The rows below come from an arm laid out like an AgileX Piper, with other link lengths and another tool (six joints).
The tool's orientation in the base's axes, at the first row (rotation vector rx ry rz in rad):
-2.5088, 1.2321, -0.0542
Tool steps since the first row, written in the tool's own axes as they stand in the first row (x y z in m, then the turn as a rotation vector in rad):
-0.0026, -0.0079, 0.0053, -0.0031, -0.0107, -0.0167
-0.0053, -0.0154, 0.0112, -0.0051, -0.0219, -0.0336
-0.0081, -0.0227, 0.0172, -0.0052, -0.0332, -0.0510
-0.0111, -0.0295, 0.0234, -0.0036, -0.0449, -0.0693
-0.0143, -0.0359, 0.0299, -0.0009, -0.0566, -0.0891
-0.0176, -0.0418, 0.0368, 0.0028, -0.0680, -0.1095
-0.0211, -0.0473, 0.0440, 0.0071, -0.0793, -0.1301
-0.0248, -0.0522, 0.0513, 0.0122, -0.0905, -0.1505
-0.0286, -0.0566, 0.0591, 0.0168, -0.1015, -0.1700
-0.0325, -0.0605, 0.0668, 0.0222, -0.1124, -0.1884
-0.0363, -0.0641, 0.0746, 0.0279, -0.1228, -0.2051
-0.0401, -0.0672, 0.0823, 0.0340, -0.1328, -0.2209
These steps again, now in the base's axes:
0.0054, 0.0080, -0.0021, 0.0032, 0.0036, 0.0195
0.0105, 0.0160, -0.0050, 0.0073, 0.0066, 0.0392
0.0154, 0.0240, -0.0079, 0.0127, 0.0081, 0.0592
0.0198, 0.0320, -0.0112, 0.0192, 0.0082, 0.0800
0.0239, 0.0399, -0.0149, 0.0262, 0.0070, 0.1020
0.0276, 0.0478, -0.0191, 0.0334, 0.0047, 0.1244
0.0309, 0.0557, -0.0237, 0.0409, 0.0018, 0.1469
0.0337, 0.0634, -0.0286, 0.0489, -0.0017, 0.1691
0.0361, 0.0711, -0.0341, 0.0565, -0.0047, 0.1904
0.0381, 0.0785, -0.0396, 0.0648, -0.0080, 0.2106
0.0399, 0.0857, -0.0453, 0.0732, -0.0114, 0.2290
0.0413, 0.0926, -0.0512, 0.0817, -0.0150, 0.2463

